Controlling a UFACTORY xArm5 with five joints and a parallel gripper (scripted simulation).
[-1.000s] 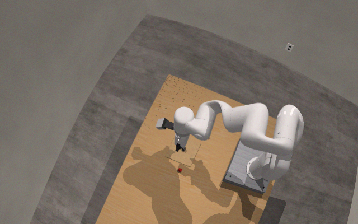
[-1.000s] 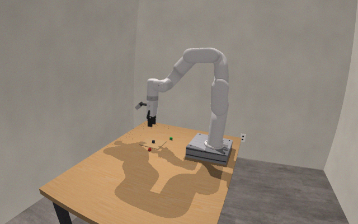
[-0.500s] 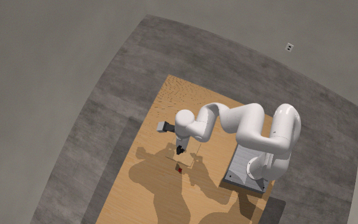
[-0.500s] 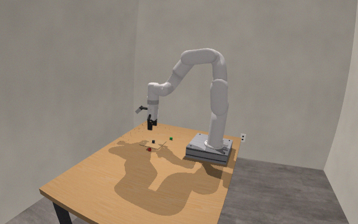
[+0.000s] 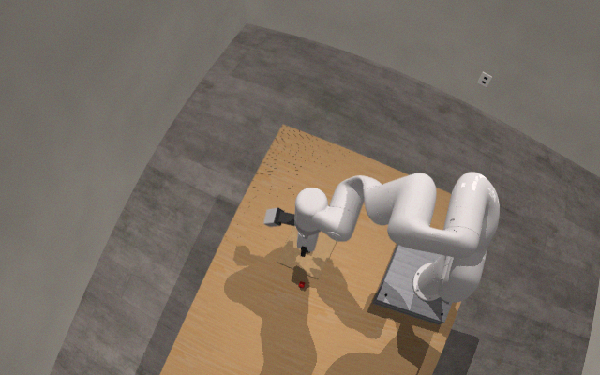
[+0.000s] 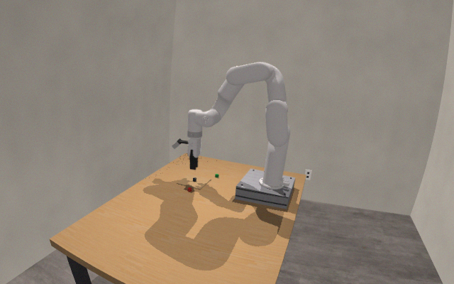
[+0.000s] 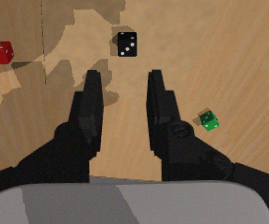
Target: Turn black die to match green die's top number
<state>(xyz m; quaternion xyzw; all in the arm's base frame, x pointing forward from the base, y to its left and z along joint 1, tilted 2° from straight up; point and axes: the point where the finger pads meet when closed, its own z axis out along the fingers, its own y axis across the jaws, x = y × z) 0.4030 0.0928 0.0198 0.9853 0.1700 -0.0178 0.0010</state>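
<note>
Right now the black die is 90 mm below my hand. Round my hand: tan mat (100 mm below); then red die (100 mm to the left, 90 mm below, 50 mm behind); then green die (130 mm to the right, 90 mm below, 70 mm behind).
</note>
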